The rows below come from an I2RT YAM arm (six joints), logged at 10 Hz.
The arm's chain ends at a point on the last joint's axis. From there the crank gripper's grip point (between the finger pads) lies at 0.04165 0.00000 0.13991 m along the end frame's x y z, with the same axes.
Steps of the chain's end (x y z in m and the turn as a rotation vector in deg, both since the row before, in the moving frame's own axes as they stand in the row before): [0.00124, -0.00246, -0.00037, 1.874, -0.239, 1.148]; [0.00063, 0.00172, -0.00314, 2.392, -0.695, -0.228]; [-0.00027, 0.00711, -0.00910, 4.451, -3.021, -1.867]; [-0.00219, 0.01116, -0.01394, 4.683, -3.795, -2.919]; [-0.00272, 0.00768, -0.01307, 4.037, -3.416, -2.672]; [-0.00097, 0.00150, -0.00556, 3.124, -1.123, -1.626]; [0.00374, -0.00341, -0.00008, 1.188, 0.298, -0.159]
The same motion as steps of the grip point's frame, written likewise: [0.00069, -0.00621, -0.00026, 1.874, -0.239, 1.148]; [-0.00108, -0.00429, -0.00277, 2.392, -0.695, -0.228]; [-0.00789, -0.00506, -0.00758, 4.451, -3.021, -1.867]; [-0.01187, -0.00224, -0.01205, 4.683, -3.795, -2.919]; [-0.01140, -0.00399, -0.01126, 4.037, -3.416, -2.672]; [-0.00384, -0.00729, -0.00501, 3.124, -1.123, -1.626]; [0.00446, -0.00643, -0.00033, 1.188, 0.298, -0.159]
